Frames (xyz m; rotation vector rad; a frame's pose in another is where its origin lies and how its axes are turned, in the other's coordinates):
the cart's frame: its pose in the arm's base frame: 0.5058 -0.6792 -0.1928 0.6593 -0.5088 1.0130
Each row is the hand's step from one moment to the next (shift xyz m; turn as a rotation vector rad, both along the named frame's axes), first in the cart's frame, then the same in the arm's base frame.
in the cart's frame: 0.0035 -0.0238 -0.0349 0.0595 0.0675 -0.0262
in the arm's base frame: 0.0258 0.0181 -0.0284 -0.0315 0.0792 0.0389
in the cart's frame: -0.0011 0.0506 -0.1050 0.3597 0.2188 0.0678
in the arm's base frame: -0.0365 0.0924 -0.0609 -0.0411 0.2490 0.3438
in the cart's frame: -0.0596 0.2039 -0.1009 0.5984 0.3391 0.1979
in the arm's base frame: -0.1996 0.1108 -0.0566 -0.0535 0.3447 0.6250
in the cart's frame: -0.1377 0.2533 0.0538 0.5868 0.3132 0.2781
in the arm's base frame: -0.2917 -0.0276 0.0129 -0.0425 0.2713 0.6666
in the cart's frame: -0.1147 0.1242 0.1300 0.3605 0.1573 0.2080
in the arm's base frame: -0.1729 -0.1154 0.0476 0.0020 0.1274 0.4263
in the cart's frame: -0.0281 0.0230 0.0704 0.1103 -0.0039 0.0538
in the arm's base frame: -0.0391 -0.0583 0.0367 0.0479 0.0268 0.1099
